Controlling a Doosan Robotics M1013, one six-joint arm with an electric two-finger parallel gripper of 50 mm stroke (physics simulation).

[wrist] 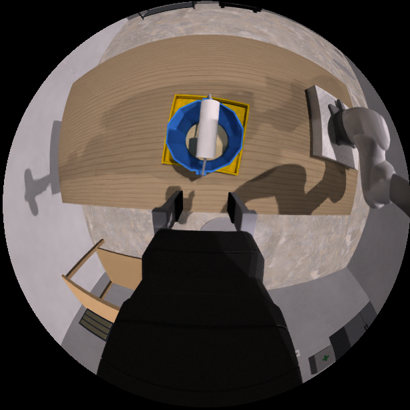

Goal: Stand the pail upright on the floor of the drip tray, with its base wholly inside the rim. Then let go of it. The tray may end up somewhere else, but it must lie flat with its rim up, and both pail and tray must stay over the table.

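A blue faceted pail (176,137) stands upright over the yellow square drip tray (245,120), in the upper middle of the wrist view. Its white cylindrical grip (208,128) and metal bail lie across its mouth, and a pale round bottom shows inside. The tray lies with its rim up. The pail's wide top hides much of the tray and the outside of the pail's base, so whether the base is wholly inside the rim cannot be told. My gripper (204,200) is open and empty, apart from the pail, at the near side of it in the view.
The wooden table (115,115) lies beneath the tray and extends to both sides. The robot's base and arm (367,130) stand on a grey slab (322,120) at the table's right end. A wooden frame (82,260) stands on the floor at the lower left.
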